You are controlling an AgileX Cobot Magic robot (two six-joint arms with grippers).
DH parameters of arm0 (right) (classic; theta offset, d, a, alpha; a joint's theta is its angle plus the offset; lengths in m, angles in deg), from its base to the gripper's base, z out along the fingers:
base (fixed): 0 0 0 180
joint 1: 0 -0.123 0 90
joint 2: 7.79 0 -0.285 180
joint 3: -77.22 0 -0.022 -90
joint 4: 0 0.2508 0 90
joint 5: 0 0 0.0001 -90
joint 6: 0 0.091 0 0
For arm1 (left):
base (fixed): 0 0 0 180
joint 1: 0 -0.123 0 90
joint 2: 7.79 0 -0.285 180
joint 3: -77.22 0 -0.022 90
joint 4: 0 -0.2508 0 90
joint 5: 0 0 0.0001 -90
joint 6: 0 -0.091 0 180
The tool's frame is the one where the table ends.
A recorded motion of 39 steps. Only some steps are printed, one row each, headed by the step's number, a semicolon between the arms.
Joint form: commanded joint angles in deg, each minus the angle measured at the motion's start. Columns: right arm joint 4, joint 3, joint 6, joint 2, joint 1, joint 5; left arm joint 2, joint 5, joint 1, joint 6, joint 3, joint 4.
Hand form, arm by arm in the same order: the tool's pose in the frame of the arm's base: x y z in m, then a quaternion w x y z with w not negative. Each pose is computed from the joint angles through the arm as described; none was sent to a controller.
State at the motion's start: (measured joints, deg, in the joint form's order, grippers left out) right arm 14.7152 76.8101 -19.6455 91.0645 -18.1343 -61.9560; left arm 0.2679 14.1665 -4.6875 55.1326 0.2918 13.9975
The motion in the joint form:
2: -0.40 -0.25 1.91 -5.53 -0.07 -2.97; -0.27 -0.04 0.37 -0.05 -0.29 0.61
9: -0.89 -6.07 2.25 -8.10 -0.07 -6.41; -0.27 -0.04 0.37 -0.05 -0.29 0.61
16: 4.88 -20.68 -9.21 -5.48 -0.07 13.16; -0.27 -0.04 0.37 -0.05 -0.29 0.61
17: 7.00 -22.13 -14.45 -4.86 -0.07 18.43; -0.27 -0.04 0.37 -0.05 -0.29 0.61
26: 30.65 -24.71 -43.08 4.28 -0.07 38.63; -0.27 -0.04 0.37 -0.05 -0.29 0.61
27: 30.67 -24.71 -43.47 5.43 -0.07 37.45; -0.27 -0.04 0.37 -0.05 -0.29 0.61
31: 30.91 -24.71 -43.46 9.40 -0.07 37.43; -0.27 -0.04 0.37 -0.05 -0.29 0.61
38: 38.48 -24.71 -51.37 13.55 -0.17 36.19; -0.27 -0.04 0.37 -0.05 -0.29 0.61
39: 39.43 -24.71 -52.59 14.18 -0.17 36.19; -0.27 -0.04 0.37 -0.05 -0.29 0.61
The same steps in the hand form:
2: 0.2796 0.1134 0.3297 0.18108 -0.27121 0.93751 0.12136; 0.0556 -0.0014 0.1915 0.53681 -0.43809 0.61928 -0.36934
9: 0.2579 0.1061 0.3125 0.12359 -0.27251 0.94693 0.11743; 0.0556 -0.0014 0.1915 0.53681 -0.43809 0.61928 -0.36934
16: 0.2606 0.1099 0.2401 0.15609 -0.30462 0.93069 0.12905; 0.0556 -0.0014 0.1915 0.53681 -0.43809 0.61928 -0.36934
17: 0.2654 0.1117 0.2334 0.18933 -0.32571 0.91765 0.12646; 0.0556 -0.0014 0.1915 0.53681 -0.43809 0.61928 -0.36934
26: 0.3009 0.1260 0.1909 0.29861 -0.34782 0.87893 0.13164; 0.0556 -0.0014 0.1915 0.53681 -0.43809 0.61928 -0.36934
27: 0.3005 0.1272 0.1839 0.28226 -0.35360 0.88109 0.13775; 0.0556 -0.0014 0.1915 0.53681 -0.43809 0.61928 -0.36934
31: 0.3037 0.1284 0.1613 0.24942 -0.35017 0.89179 0.14100; 0.0556 -0.0014 0.1915 0.53681 -0.43809 0.61928 -0.36934
38: 0.3052 0.1344 0.1399 0.22791 -0.35820 0.88980 0.16736; 0.0556 -0.0014 0.1915 0.53681 -0.43809 0.61928 -0.36934
39: 0.3056 0.1350 0.1366 0.22582 -0.36023 0.88916 0.16922; 0.0556 -0.0014 0.1915 0.53681 -0.43809 0.61928 -0.36934

